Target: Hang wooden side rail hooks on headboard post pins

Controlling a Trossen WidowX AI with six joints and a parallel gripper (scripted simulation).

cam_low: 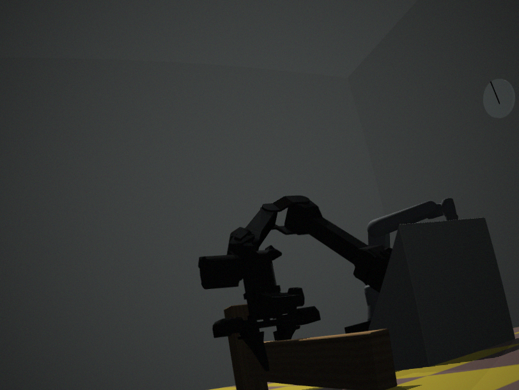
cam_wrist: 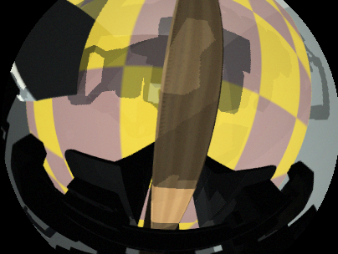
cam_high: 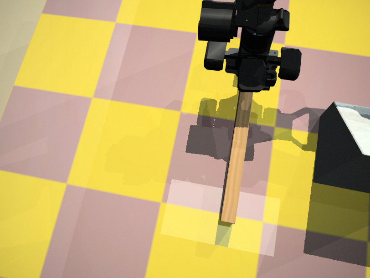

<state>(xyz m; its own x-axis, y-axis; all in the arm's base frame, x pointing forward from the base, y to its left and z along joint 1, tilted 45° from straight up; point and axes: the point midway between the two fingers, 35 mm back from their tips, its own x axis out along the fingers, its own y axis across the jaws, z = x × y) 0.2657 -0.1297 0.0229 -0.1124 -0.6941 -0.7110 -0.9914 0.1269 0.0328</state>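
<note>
Right now the dark wooden headboard post is 130 mm to the right of my gripper tip, 40 mm above it and 10 mm behind it.
</note>
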